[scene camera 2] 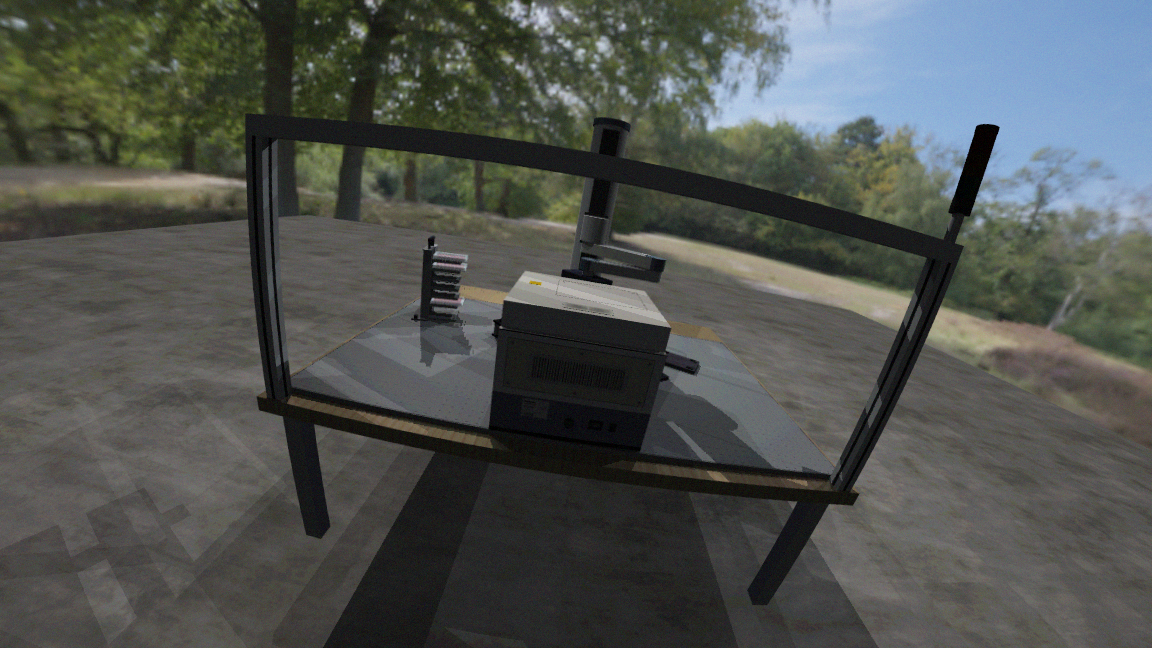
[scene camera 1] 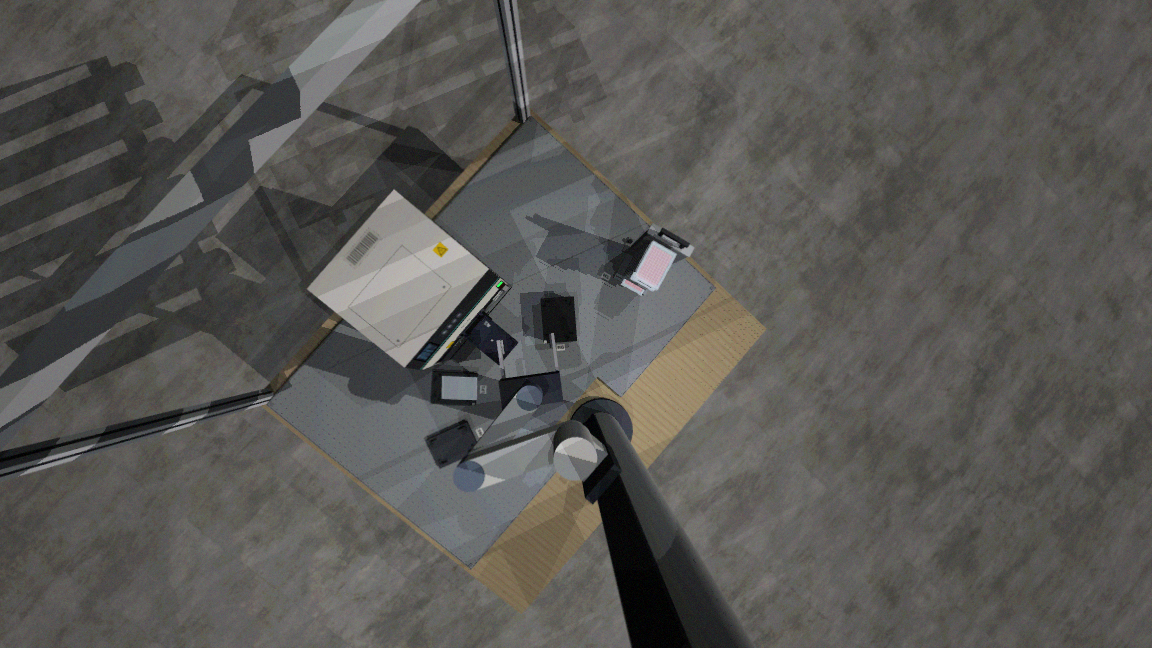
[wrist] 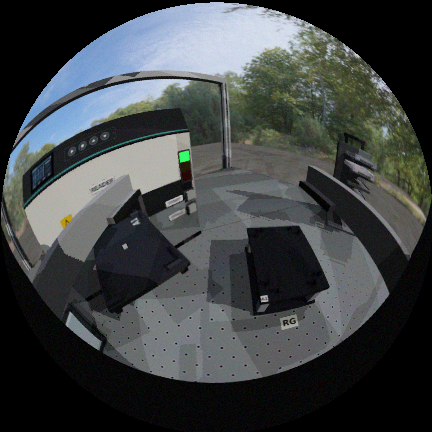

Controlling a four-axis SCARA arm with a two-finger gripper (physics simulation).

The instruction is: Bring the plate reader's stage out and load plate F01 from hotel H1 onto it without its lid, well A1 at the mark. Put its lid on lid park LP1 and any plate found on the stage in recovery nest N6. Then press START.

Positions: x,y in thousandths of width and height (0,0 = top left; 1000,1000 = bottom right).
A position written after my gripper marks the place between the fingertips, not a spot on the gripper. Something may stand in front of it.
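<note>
There is a dark stage (wrist: 348,601) in my sight. I can also see a nest labelled N6 (scene camera 1: 388,691), along with a nest labelled LP1 (scene camera 1: 379,613). My gripper (scene camera 1: 456,519) is holding nothing, and the wrist view shows that same gripper (wrist: 510,402).
</note>
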